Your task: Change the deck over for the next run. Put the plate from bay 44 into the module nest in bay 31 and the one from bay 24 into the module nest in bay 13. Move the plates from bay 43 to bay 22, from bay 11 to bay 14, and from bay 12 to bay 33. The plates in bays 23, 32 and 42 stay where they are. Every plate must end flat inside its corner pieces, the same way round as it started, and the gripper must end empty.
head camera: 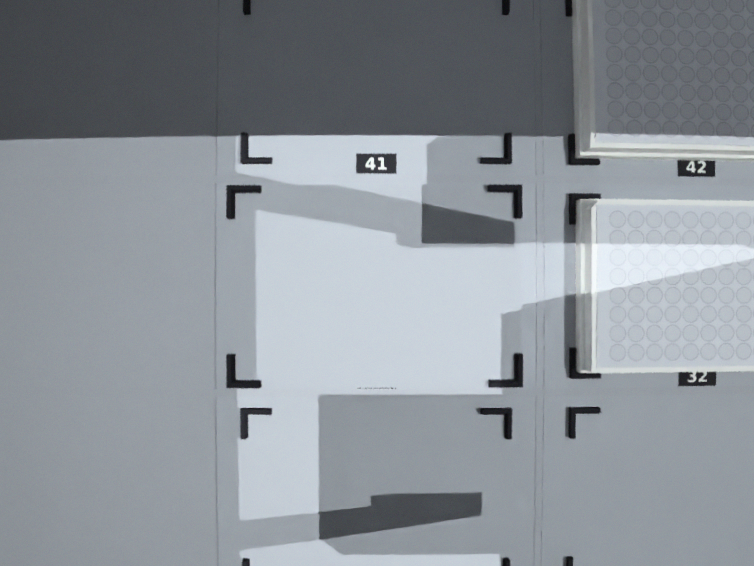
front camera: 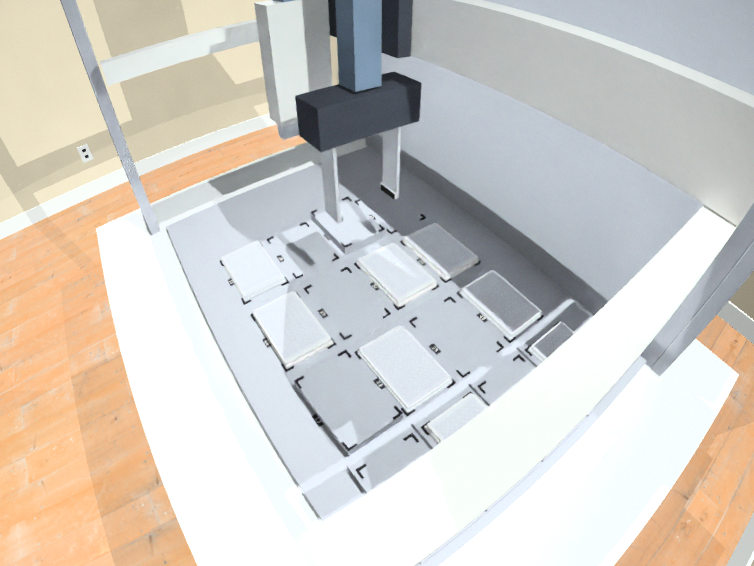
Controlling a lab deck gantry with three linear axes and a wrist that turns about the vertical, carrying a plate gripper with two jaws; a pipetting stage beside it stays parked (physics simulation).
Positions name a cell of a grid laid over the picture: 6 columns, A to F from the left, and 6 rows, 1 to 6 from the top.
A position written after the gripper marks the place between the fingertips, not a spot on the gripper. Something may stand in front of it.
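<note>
The front camera shows the gripper (front camera: C3) in a scene with a plate (front camera: D4), another plate (front camera: E4) and a bay 13 (front camera: C5). A bay 22 (head camera: F6) belongs to the scene too.
</note>
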